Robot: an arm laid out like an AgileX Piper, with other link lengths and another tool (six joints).
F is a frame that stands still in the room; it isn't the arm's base.
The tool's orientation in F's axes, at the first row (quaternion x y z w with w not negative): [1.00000 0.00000 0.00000 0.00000]
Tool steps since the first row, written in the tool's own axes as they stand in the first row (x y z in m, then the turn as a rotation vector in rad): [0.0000 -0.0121 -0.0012 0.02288 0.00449 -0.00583]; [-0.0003 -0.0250 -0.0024 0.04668 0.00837 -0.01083]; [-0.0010 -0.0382 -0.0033 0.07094 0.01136 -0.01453]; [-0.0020 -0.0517 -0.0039 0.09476 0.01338 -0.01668]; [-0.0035 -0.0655 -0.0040 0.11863 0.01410 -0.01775]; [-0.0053 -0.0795 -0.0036 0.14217 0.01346 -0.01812]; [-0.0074 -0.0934 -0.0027 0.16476 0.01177 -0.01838]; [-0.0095 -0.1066 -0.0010 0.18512 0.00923 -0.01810]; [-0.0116 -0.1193 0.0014 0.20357 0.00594 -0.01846]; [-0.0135 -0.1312 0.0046 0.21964 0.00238 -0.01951]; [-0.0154 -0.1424 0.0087 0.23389 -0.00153 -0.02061]
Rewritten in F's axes. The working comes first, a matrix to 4 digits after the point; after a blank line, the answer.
The tool's axes in the first row as the columns of a matrix, in F's axes (used below as rounded here):
[1.0000 0.0000 0.0000]
[0.0000 -1.0000 0.0000]
[0.0000 0.0000 -1.0000]

[0.0000 0.0121 0.0012 0.02288 -0.00449 0.00583]; [-0.0003 0.0250 0.0024 0.04668 -0.00837 0.01083]; [-0.0010 0.0382 0.0033 0.07094 -0.01136 0.01453]; [-0.0020 0.0517 0.0039 0.09476 -0.01338 0.01668]; [-0.0035 0.0655 0.0040 0.11863 -0.01410 0.01775]; [-0.0053 0.0795 0.0036 0.14217 -0.01346 0.01812]; [-0.0074 0.0934 0.0027 0.16476 -0.01177 0.01838]; [-0.0095 0.1066 0.0010 0.18512 -0.00923 0.01810]; [-0.0116 0.1193 -0.0014 0.20357 -0.00594 0.01846]; [-0.0135 0.1312 -0.0046 0.21964 -0.00238 0.01951]; [-0.0154 0.1424 -0.0087 0.23389 0.00153 0.02061]
